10 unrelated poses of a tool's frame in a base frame.
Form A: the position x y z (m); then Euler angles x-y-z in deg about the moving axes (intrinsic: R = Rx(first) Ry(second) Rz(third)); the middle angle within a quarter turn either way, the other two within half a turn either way.
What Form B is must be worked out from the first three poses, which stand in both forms.
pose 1, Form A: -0.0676 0.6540 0.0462 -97.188 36.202 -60.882
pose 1, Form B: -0.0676 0.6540 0.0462 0.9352 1.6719 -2.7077
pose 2, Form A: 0.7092 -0.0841 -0.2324 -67.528 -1.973 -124.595
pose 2, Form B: 0.7092 -0.0841 -0.2324 1.6081 1.1788 2.5236
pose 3, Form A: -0.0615 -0.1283 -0.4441 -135.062 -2.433 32.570
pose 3, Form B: -0.0615 -0.1283 -0.4441 1.6309 2.3564 -0.9598
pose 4, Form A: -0.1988 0.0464 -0.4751 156.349 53.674 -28.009
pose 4, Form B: -0.1988 0.0464 -0.4751 -0.2868 2.1444 2.1548
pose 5, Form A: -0.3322 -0.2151 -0.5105 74.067 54.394 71.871
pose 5, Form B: -0.3322 -0.2151 -0.5105 -0.6030 1.4103 2.5971
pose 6, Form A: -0.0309 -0.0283 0.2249 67.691 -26.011 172.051
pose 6, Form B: -0.0309 -0.0283 0.2249 -2.0562 1.2227 -1.5315
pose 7, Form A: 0.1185 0.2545 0.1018 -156.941 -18.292 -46.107
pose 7, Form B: 0.1185 0.2545 0.1018 2.2718 2.6334 -1.7402
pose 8, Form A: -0.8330 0.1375 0.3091 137.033 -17.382 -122.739
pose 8, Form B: -0.8330 0.1375 0.3091 -2.0013 2.3439 -0.8818
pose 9, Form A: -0.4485 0.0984 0.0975 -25.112 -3.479 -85.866
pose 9, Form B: -0.4485 0.0984 0.0975 1.7131 0.4422 3.0850
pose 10, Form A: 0.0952 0.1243 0.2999 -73.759 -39.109 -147.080
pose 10, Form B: 0.0952 0.1243 0.2999 2.2734 1.3520 1.9636
